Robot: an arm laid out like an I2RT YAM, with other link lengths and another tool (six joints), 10 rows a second.
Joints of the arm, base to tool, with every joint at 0 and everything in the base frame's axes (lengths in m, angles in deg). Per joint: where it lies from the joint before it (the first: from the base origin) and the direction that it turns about. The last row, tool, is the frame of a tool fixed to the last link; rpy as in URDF.
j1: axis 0 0 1 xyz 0.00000 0.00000 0.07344
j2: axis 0 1 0 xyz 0.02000 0.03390 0.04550
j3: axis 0 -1 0 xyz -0.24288 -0.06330 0.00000
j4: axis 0 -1 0 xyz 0.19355 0.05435 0.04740
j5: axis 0 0 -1 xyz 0.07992 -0.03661 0.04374
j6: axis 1 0 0 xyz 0.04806 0.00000 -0.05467
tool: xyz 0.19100 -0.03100 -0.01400 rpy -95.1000 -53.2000 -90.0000
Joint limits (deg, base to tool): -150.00..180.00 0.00..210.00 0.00..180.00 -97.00..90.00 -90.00..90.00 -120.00..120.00
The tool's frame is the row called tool.
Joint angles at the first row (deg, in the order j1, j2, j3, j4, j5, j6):
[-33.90, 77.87, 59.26, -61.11, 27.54, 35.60]
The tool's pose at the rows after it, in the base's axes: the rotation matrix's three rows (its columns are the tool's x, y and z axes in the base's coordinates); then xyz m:
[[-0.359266 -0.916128 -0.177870], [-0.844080 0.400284 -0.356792], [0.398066 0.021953 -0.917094]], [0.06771 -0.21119 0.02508]
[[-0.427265 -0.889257 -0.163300], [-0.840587 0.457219 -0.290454], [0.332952 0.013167 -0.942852]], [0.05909 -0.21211 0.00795]
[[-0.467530 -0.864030 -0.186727], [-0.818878 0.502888 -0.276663], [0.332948 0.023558 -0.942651]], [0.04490 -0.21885 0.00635]
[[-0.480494 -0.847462 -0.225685], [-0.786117 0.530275 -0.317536], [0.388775 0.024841 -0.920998]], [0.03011 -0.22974 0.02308]
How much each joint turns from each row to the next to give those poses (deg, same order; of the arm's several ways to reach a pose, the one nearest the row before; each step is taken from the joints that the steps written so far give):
[-7.20, 1.05, -3.87, 6.06, -6.59, -3.34]
[-6.77, 1.84, -1.60, 3.36, -4.49, -2.36]
[-4.24, 1.07, 0.35, 0.54, -0.03, -1.33]
[-1.68, -1.49, 2.02, -2.10, 3.16, -0.62]

